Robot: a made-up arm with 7 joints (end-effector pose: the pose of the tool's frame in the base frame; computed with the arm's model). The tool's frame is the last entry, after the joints.
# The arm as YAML. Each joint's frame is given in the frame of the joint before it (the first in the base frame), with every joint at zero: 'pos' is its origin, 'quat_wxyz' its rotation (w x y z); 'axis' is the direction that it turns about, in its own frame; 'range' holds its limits. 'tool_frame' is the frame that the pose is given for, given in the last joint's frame.
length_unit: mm
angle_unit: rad
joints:
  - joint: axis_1
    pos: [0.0, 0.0, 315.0]
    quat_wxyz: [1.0, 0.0, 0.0, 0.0]
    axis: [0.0, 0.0, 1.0]
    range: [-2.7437, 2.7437]
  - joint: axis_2
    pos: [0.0, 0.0, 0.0]
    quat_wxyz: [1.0, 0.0, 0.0, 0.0]
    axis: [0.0, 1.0, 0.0]
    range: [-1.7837, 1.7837]
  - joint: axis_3
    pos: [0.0, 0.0, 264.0]
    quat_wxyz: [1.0, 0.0, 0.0, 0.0]
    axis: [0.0, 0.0, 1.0]
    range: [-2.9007, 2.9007]
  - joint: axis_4
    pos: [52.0, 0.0, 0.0]
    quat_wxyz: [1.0, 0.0, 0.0, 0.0]
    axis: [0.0, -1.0, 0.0]
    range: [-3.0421, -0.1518]
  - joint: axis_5
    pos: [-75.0, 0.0, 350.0]
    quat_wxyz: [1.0, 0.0, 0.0, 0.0]
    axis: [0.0, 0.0, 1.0]
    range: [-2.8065, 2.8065]
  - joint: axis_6
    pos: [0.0, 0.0, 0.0]
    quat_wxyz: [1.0, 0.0, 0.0, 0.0]
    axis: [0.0, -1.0, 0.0]
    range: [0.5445, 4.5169]
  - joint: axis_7
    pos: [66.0, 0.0, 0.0]
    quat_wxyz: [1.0, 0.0, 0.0, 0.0]
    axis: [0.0, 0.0, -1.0]
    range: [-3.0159, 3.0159]
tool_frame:
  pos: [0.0, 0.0, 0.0]
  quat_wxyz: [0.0, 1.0, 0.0, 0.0]
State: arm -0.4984 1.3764 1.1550 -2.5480 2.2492 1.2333 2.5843
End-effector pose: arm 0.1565 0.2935 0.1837 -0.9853 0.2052 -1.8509
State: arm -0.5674 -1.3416 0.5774 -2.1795 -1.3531 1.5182 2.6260
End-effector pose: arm 0.1250 0.1989 0.6921 -0.3725 -1.6657 2.4458
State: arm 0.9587 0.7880 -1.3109 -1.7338 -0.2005 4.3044 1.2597
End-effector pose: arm 0.4466 0.0432 0.4701 -1.5246 -0.1575 -2.1108
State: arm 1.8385 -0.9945 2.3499 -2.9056 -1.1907 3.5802 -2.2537
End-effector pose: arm -0.0923 -0.1128 0.1369 -2.1099 -1.7597 -0.2701
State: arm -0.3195 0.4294 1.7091 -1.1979 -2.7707 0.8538 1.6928
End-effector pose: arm 0.2919 0.3045 0.8006 0.7841 -1.6142 2.1869
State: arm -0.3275 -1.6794 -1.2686 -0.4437 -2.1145 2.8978 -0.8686
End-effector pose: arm -0.6345 0.0601 0.3513 0.9934 -1.5533 -0.7542
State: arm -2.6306 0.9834 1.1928 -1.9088 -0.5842 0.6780 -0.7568
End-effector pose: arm -0.0180 -0.4583 0.2516 -1.7154 0.0689 0.5147
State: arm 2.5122 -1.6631 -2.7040 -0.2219 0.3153 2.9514 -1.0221
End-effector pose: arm 0.5097 -0.3945 0.2482 2.3956 -0.2251 1.4849
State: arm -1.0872 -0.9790 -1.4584 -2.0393 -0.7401 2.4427 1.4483
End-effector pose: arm -0.4452 -0.1119 0.4896 -0.9166 -2.7376 1.1046
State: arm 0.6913 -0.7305 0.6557 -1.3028 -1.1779 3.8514 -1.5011
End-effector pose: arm -0.2424 0.1027 0.7919 -1.2748 0.0357 1.6125
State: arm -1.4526 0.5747 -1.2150 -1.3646 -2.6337 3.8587 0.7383
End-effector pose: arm -0.2763 -0.3495 0.5374 2.4976 -0.2493 -0.9240
